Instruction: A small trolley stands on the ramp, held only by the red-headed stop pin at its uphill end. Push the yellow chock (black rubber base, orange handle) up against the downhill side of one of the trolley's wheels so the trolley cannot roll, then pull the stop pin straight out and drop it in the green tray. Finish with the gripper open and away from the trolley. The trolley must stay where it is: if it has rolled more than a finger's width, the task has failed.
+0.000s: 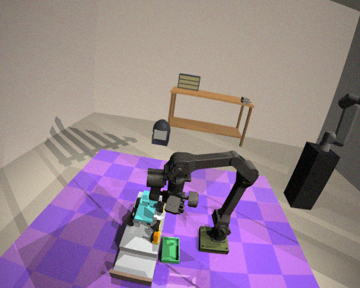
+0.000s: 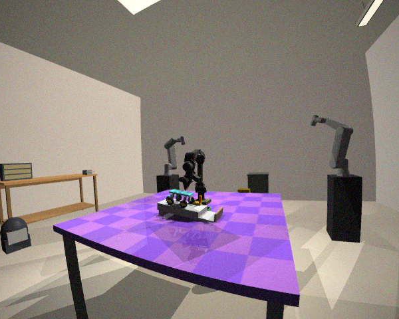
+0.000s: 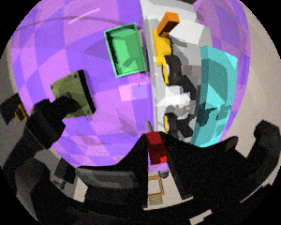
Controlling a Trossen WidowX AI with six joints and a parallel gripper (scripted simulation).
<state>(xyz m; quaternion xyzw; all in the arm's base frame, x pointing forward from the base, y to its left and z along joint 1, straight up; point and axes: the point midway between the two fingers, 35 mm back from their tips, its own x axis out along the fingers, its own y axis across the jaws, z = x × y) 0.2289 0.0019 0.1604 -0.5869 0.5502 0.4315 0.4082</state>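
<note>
Now: the green tray 3 cm behind my gripper tip, 11 cm to the left of it and 16 cm below it. Also, from my gripper tip: grey ramp: 10 cm ahead, 3 cm to the left, 11 cm below; trolley: 10 cm ahead, 2 cm to the left, 4 cm below; red-headed stop pin: right at my gripper tip.
</note>
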